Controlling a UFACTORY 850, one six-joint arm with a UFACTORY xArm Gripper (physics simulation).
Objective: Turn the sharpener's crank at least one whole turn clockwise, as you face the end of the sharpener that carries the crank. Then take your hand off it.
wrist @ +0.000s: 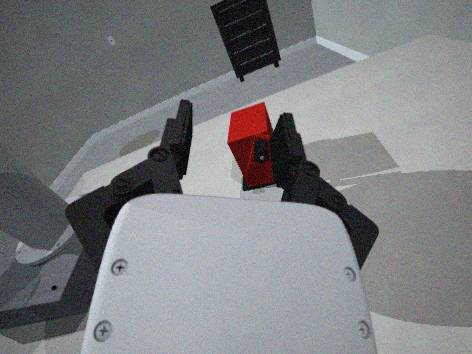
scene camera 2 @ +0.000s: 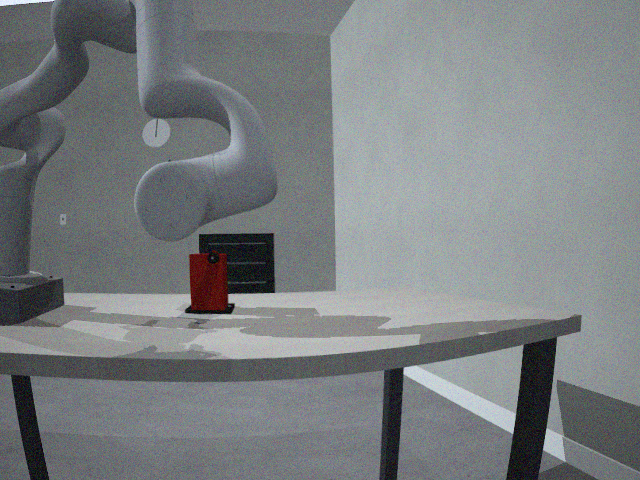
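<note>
The red sharpener [scene camera 2: 208, 289] [wrist: 249, 122] stands upright on its black base on the table. Its small black crank [scene camera 2: 213, 257] [wrist: 261, 150] is at the top of the end that faces the cameras. My gripper [wrist: 234, 122] is open with nothing between its fingers. In the wrist view the sharpener shows beyond the gripper, and the right finger overlaps its right edge. The crank shows just left of that finger, with no visible contact. In the scene view the fingers are hidden behind the arm's raised end [scene camera 2: 173, 201], which hangs above and left of the sharpener.
The light table [scene camera 2: 248, 368] [wrist: 415, 90] has a curved front edge. The robot's dark base block [scene camera 2: 38, 299] stands at the left of the table. A black drawer cabinet [scene camera 2: 251, 253] [wrist: 247, 40] stands behind the table, near the far wall.
</note>
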